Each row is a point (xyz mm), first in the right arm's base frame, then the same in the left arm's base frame.
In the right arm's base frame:
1: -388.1 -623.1 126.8
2: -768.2 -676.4 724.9
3: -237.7 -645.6 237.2
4: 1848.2 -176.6 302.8
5: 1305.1 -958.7 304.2
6: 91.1 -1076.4 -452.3
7: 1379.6 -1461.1 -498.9
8: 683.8 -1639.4 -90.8
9: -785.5 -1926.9 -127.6
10: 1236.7 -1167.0 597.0
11: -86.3 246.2 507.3
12: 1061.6 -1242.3 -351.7
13: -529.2 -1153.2 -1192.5
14: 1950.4 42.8 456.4
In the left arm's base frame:
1: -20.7 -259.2 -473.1
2: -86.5 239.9 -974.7
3: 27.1 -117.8 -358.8
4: 1152.6 259.0 1420.7
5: 250.0 346.9 1130.2
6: -389.6 -590.3 251.3
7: -336.2 -267.5 1556.4
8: -654.8 18.3 849.8
9: -1406.1 -249.2 -417.8
10: 86.9 662.3 1042.3
11: 952.8 -59.0 -534.3
12: -210.1 -250.7 1163.4
13: -795.4 -1398.8 -95.5
14: 1417.1 369.3 1413.3

